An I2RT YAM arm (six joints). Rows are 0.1 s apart.
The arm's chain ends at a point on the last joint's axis. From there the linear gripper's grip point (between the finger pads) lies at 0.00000 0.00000 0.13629 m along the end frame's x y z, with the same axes.
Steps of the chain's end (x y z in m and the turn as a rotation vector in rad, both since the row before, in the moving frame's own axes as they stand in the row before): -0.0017 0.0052 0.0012 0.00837 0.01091 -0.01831; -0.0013 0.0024 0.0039 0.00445 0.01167 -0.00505; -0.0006 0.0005 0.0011 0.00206 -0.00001 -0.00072; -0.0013 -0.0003 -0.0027 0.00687 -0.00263 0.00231; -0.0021 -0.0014 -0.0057 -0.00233 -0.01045 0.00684; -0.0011 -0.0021 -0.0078 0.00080 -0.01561 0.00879; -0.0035 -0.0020 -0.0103 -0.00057 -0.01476 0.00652; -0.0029 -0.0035 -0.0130 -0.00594 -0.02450 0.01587
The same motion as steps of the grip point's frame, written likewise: -0.0002 0.0040 0.0012 0.00837 0.01091 -0.01831; 0.0003 0.0018 0.0039 0.00445 0.01167 -0.00505; -0.0006 0.0002 0.0011 0.00206 -0.00001 -0.00072; -0.0017 -0.0012 -0.0027 0.00687 -0.00263 0.00231; -0.0035 -0.0011 -0.0057 -0.00233 -0.01045 0.00684; -0.0032 -0.0022 -0.0078 0.00080 -0.01561 0.00879; -0.0055 -0.0019 -0.0103 -0.00057 -0.01476 0.00652; -0.0062 -0.0027 -0.0130 -0.00594 -0.02450 0.01587
